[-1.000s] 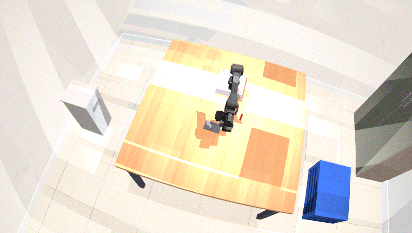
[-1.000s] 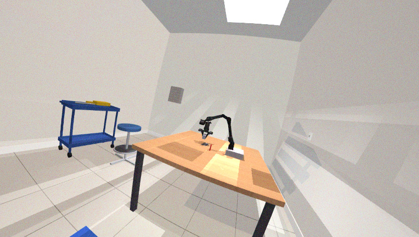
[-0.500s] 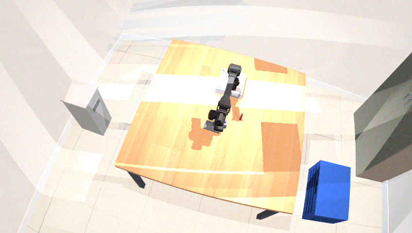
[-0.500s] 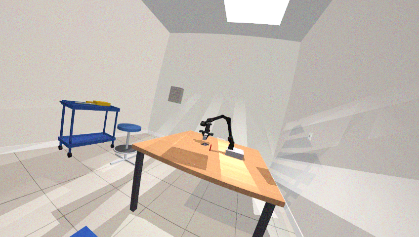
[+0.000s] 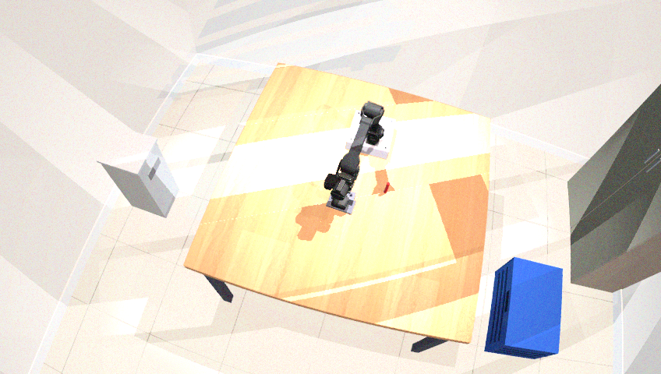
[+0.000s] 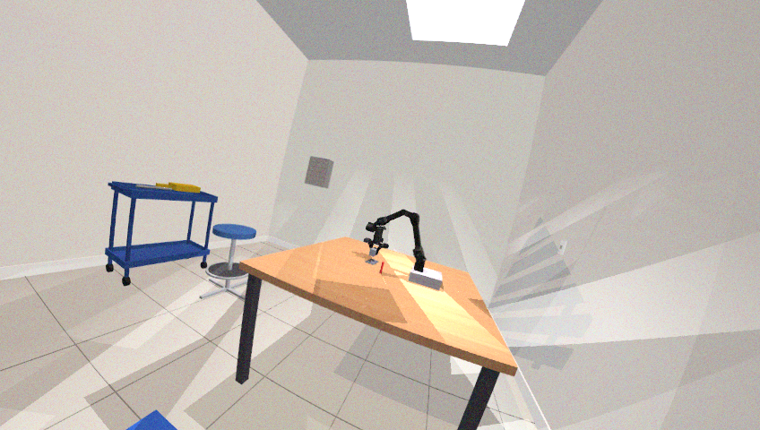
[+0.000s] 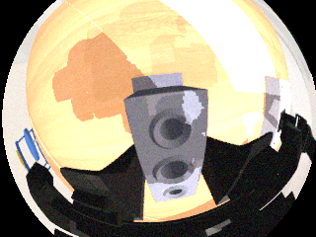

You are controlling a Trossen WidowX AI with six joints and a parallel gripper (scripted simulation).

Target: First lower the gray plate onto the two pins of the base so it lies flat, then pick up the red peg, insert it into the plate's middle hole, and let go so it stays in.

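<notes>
Right now my gripper tip is 6 cm above the gray base. Round my gripper tip: gray plate (3 cm above); red peg (12 cm behind, 18 cm to the left, 2 cm below).
</notes>
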